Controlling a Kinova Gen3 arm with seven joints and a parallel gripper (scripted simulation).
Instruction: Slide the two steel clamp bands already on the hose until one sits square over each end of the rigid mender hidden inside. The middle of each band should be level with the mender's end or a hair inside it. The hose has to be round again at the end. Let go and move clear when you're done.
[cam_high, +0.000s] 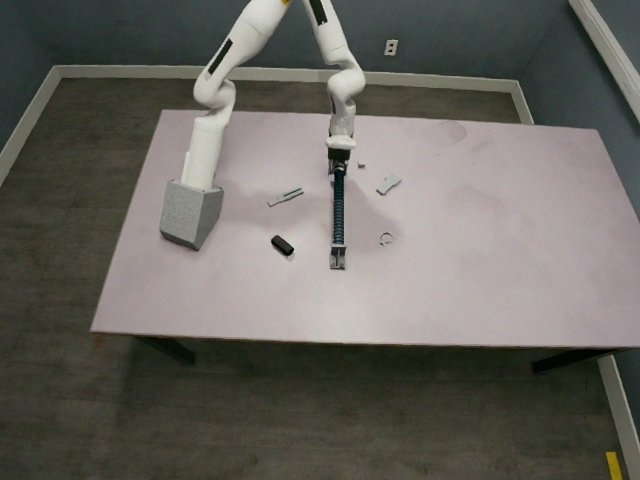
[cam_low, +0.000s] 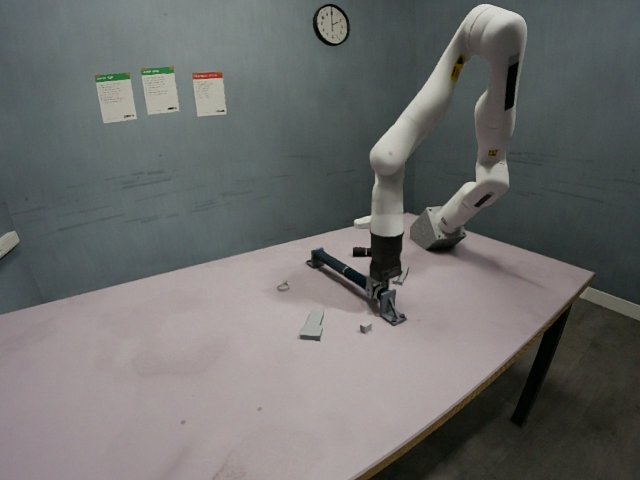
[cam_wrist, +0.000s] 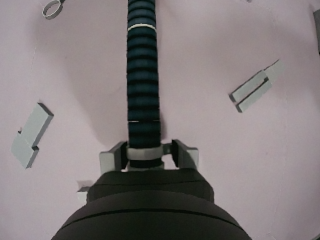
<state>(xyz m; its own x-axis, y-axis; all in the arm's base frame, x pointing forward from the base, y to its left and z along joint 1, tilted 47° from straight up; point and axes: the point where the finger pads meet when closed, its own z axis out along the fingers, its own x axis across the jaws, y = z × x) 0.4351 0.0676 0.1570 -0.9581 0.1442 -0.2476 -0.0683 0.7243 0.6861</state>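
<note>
My gripper is now 90 mm short of the grey block, 70 mm to the right of it and 40 mm above it.
</note>
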